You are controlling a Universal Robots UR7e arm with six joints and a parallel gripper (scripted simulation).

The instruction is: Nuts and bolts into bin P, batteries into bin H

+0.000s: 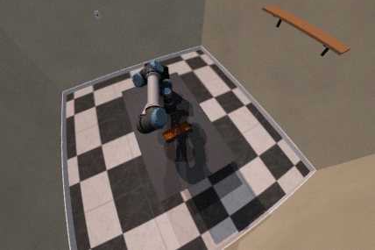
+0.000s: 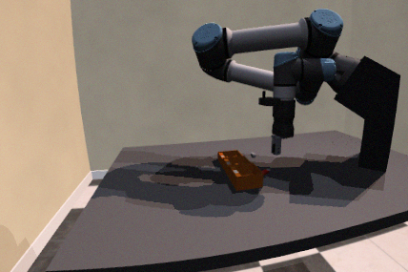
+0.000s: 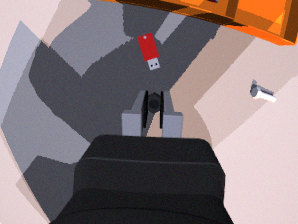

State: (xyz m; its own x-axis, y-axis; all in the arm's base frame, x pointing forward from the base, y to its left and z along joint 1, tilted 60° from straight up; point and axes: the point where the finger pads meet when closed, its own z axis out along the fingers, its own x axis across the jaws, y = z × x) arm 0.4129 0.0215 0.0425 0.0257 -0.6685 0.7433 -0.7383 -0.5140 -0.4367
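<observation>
Now: hand 14 cm to the left of the grey bolt, 7 cm above it and 1 cm short of it. The rest, counted from my hand: red battery: 12 cm ahead, 7 cm below, 4 cm to the right; then orange battery: 13 cm ahead, 6 cm below, 4 cm to the right; then dark nut: 2 cm below.
</observation>
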